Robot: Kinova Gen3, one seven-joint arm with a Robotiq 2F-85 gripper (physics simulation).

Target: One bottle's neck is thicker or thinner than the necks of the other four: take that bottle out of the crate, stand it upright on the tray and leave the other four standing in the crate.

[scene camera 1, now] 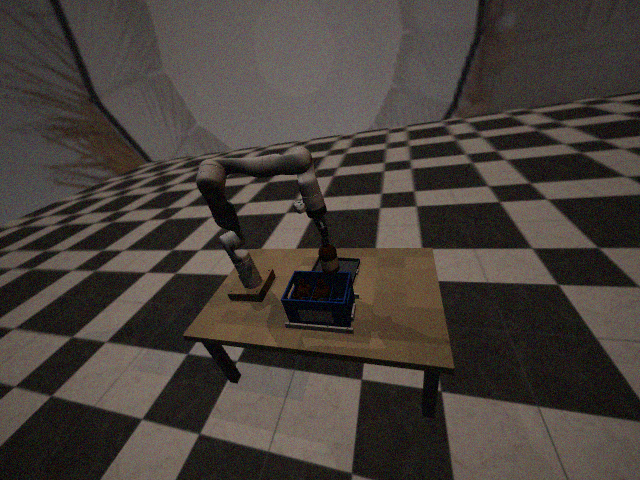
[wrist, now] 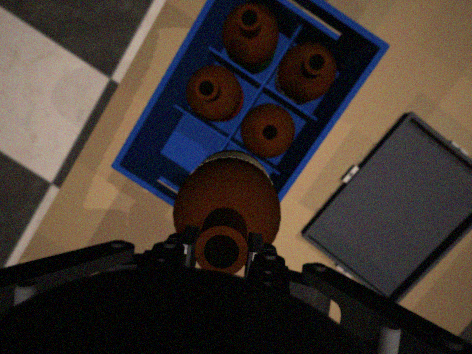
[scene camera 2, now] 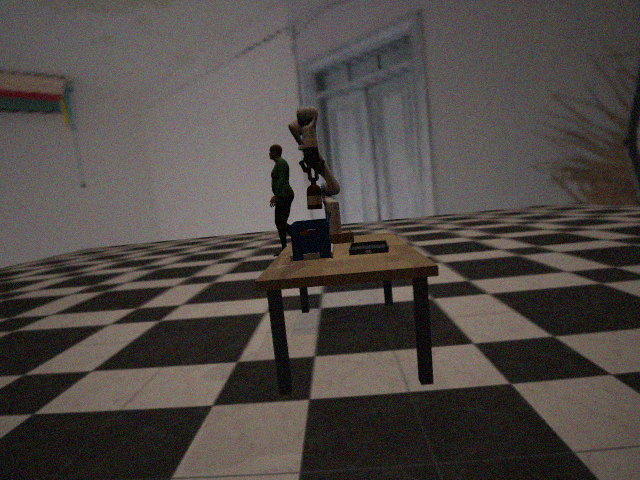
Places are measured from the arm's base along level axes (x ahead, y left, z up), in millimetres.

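Pixels of known places: gripper, fingertip midpoint: (scene camera 1: 326, 241) (wrist: 222, 247) (scene camera 2: 313, 181); arm's base, link origin: (scene camera 1: 254, 282) (scene camera 2: 334, 233).
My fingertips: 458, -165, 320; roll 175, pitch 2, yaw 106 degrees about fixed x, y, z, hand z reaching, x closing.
Observation:
For each thing: its top centre in the pictures, then the offset to it from my fingertips, as dx, dy, dz. "spot": a spot on its surface instead. Level surfaces: height alone.
- brown bottle, top centre: (wrist: 214, 251) (scene camera 1: 324, 238) (scene camera 2: 312, 177) -3, -4, +17
- blue crate, top centre: (wrist: 242, 109) (scene camera 1: 316, 285) (scene camera 2: 310, 221) -75, -28, -203
- top, surface spot: (wrist: 250, 45) spot: -151, -51, -254
- held bottle, top centre: (wrist: 269, 132) (scene camera 1: 320, 281) -64, +10, -216
- grey tray, top centre: (wrist: 401, 214) (scene camera 2: 368, 244) (scene camera 1: 334, 267) -23, +257, -353
- wooden table, surface height: dz -378
My gripper (scene camera 1: 325, 244) (scene camera 2: 313, 178) (wrist: 222, 247) is shut on the neck of a brown bottle (scene camera 1: 329, 259) (scene camera 2: 314, 197) (wrist: 227, 192) with a pale label. The bottle hangs upright above the blue crate (scene camera 1: 320, 308) (scene camera 2: 310, 241) (wrist: 150, 107), clear of its rim. In the wrist view four other brown bottles stand in the crate: one at the top (wrist: 250, 45), one at the upper right (wrist: 306, 82), one at the left (wrist: 217, 102) and one nearest the held bottle (wrist: 265, 142). The grey tray (scene camera 1: 357, 264) (scene camera 2: 368, 248) (wrist: 355, 182) lies beside the crate, with nothing on it in the wrist view.
The crate and tray stand on a wooden table (scene camera 1: 403, 289) (scene camera 2: 361, 268) (wrist: 430, 70). The arm's base block (scene camera 1: 251, 294) (scene camera 2: 341, 237) is on the table, left of the crate in scene camera 1. A person in green (scene camera 2: 280, 178) stands behind the table.

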